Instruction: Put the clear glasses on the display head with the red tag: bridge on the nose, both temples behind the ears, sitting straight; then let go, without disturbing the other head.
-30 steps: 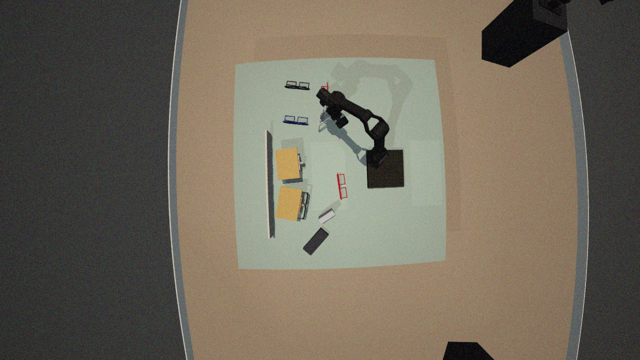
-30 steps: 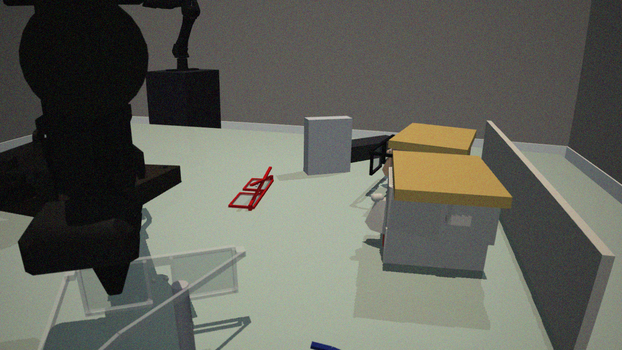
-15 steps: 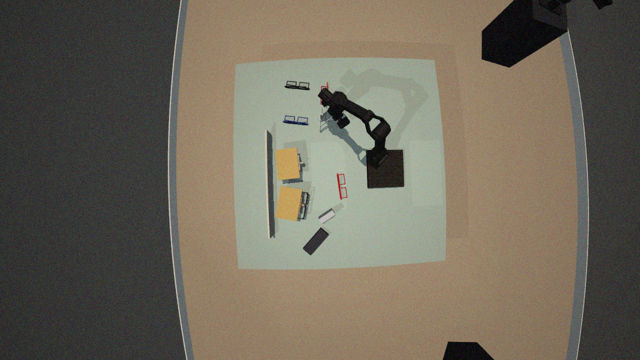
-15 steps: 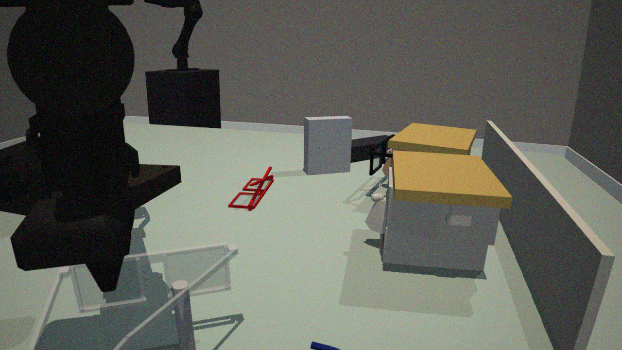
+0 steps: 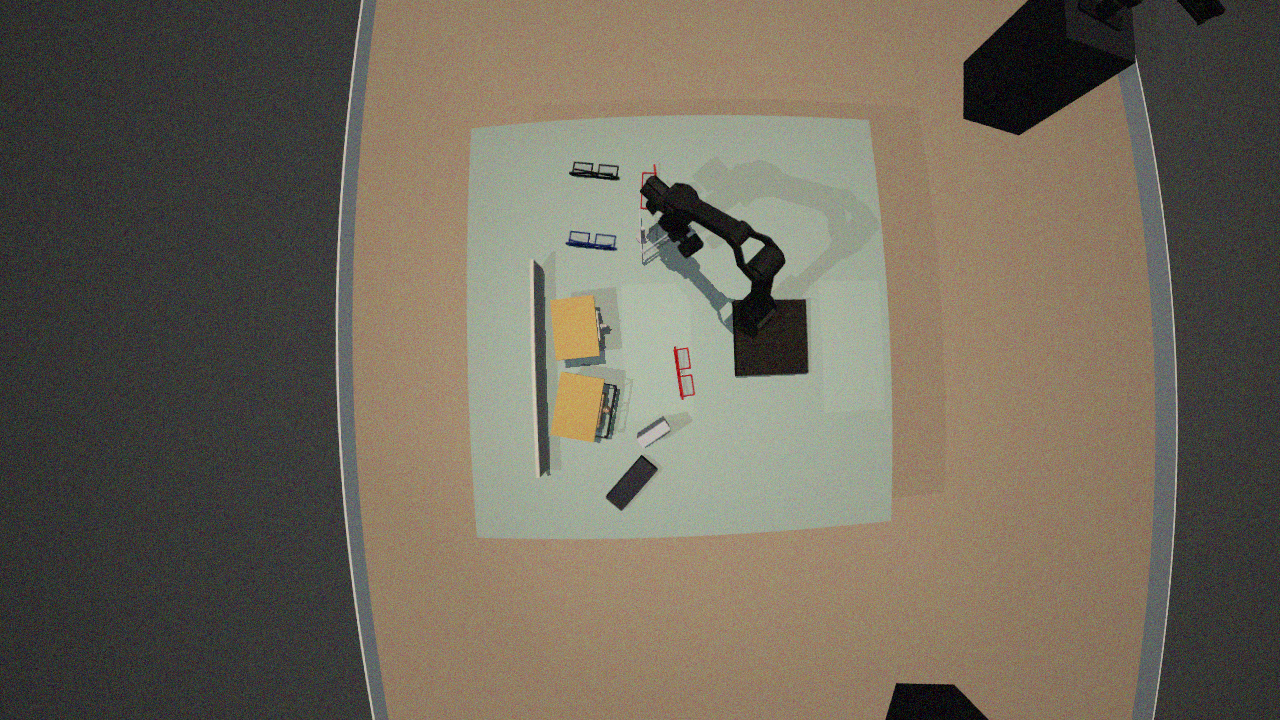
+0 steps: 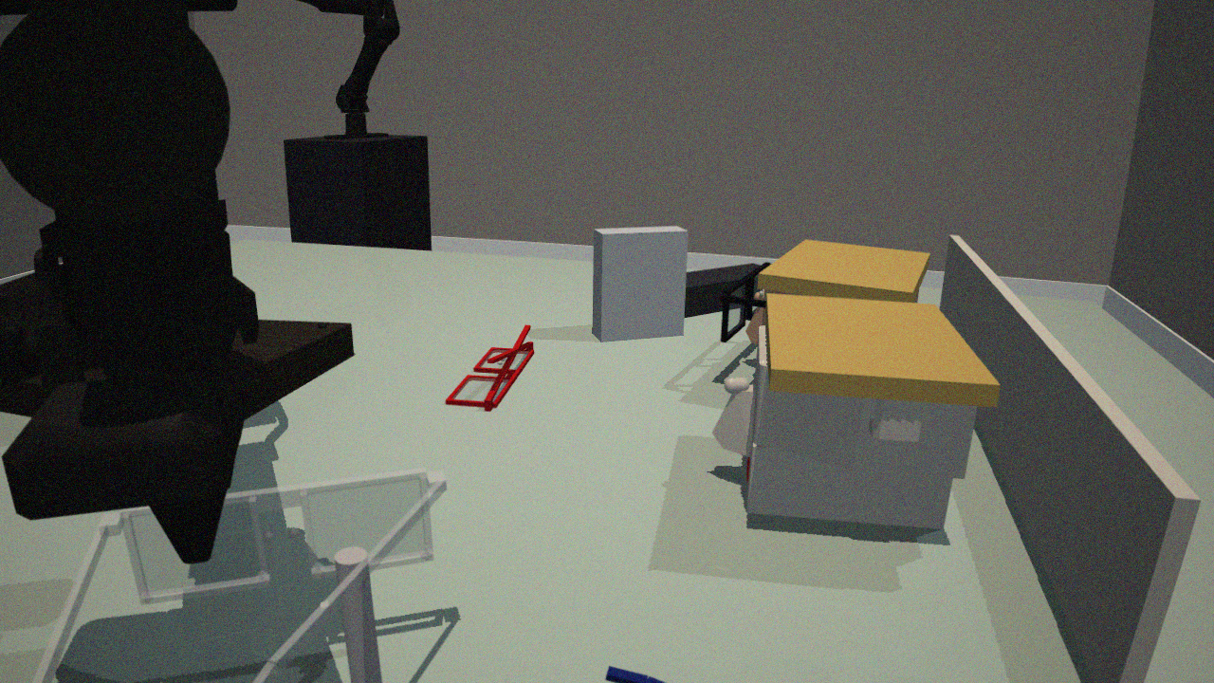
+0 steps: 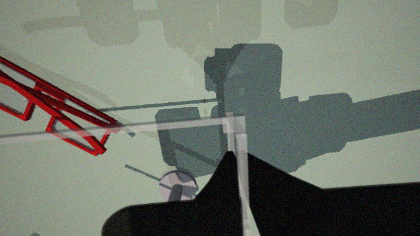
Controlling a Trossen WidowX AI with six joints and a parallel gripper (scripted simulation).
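The pale round peg lies 8 cm ahead of my gripper tip, 4 cm below it and 1 cm to the left of it. From my gripper tip the other things lie so: wall panel 44 cm to the left, 32 cm ahead, 1 cm below; then dark block 73 cm to the left, 4 cm below; then white box 56 cm to the left, 3 cm behind.
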